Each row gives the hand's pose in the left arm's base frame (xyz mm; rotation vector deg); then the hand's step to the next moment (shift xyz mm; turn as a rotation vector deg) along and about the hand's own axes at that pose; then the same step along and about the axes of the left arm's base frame.
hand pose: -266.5 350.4 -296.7 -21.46 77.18 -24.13
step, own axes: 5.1 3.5 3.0 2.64 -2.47 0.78
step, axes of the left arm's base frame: 4.1 0.6 -5.5 1.02 -3.44 -0.89
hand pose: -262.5 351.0 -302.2 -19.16 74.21 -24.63
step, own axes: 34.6 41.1 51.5 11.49 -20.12 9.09
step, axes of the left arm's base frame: 62.2 19.1 -36.2 8.87 -23.17 1.92
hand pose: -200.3 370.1 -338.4 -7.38 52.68 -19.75
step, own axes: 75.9 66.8 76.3 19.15 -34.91 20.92
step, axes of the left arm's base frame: 118.8 33.6 -28.4 19.06 -40.13 7.03
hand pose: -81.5 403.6 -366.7 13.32 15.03 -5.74
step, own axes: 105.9 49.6 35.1 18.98 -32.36 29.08
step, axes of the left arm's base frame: 116.7 32.4 15.2 21.22 -39.61 15.29
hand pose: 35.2 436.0 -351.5 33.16 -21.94 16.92
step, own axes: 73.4 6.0 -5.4 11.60 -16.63 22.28
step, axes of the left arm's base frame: 64.4 19.8 30.2 10.59 -24.31 14.30
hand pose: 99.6 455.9 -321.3 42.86 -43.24 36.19
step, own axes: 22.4 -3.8 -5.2 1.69 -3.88 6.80
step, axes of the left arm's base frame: 17.6 7.1 13.6 1.30 -7.16 3.35
